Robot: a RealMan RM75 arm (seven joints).
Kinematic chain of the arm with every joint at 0, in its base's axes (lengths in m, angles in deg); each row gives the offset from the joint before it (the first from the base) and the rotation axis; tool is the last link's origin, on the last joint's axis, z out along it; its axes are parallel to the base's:
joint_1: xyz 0 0 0.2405 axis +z
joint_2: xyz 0 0 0 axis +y
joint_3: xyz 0 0 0.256 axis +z
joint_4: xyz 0 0 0 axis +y
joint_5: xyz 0 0 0.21 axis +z
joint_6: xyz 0 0 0 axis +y
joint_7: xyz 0 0 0.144 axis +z
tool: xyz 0 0 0
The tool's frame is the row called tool.
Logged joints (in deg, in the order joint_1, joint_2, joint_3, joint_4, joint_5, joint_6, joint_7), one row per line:
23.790, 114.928, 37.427, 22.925, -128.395, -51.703, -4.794
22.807, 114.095, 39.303, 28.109, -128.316, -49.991, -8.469
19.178, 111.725, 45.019, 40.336, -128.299, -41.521, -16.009
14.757, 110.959, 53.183, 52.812, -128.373, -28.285, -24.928
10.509, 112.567, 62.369, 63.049, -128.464, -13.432, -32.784
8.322, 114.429, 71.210, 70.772, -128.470, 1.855, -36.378
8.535, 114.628, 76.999, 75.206, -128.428, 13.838, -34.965
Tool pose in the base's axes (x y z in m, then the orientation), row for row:
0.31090, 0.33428, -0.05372, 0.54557, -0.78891, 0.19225, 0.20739
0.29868, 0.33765, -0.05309, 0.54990, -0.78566, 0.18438, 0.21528
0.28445, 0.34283, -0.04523, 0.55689, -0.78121, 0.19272, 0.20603
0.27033, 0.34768, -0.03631, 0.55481, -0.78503, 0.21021, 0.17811
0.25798, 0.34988, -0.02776, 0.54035, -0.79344, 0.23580, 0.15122
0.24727, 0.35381, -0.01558, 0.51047, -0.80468, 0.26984, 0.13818
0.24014, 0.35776, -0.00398, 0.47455, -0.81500, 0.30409, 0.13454
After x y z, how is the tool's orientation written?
As a quaternion, w x y z.
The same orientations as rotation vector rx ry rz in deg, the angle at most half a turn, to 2 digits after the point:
-107.19, 26.12, 28.18
-106.56, 25.01, 29.20
-105.64, 26.06, 27.86
-106.25, 28.45, 24.11
-108.05, 32.11, 20.59
-110.99, 37.22, 19.06
-114.20, 42.61, 18.85

